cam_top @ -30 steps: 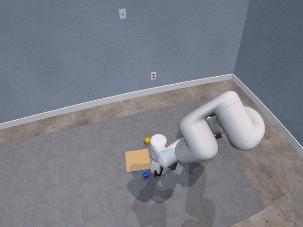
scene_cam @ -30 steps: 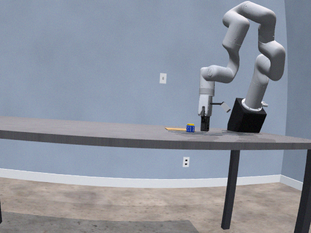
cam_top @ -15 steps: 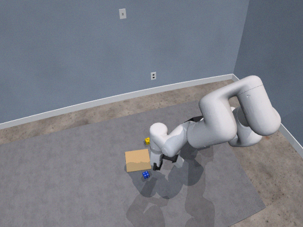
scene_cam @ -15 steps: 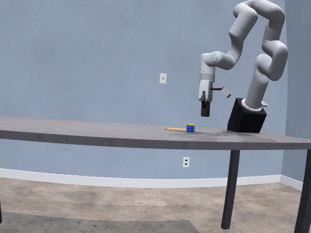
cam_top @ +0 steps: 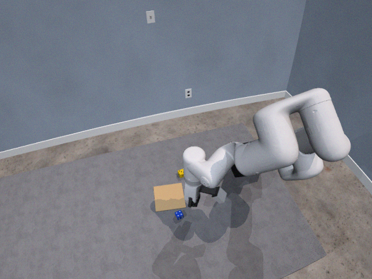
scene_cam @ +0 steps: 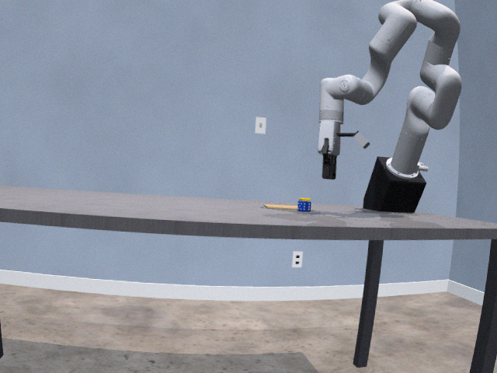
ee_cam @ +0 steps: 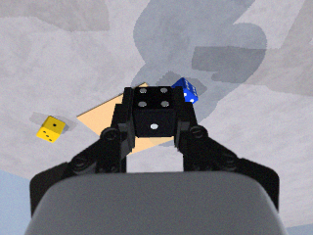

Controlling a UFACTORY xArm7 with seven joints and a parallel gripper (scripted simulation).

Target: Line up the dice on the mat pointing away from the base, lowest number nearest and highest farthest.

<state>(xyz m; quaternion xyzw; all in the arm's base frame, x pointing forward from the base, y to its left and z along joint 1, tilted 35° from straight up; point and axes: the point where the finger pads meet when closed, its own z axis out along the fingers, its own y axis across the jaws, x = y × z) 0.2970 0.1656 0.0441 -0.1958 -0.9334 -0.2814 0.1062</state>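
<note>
Right now my hand is 110 mm short of the tan mat, 100 mm to the left of it and 120 mm above it. From my hand the other things lie so: black die: 10 mm below; then yellow die: 40 mm ahead, 220 mm to the right, 110 mm below; then blue die: 70 mm ahead, 10 mm to the left, 110 mm below.
</note>
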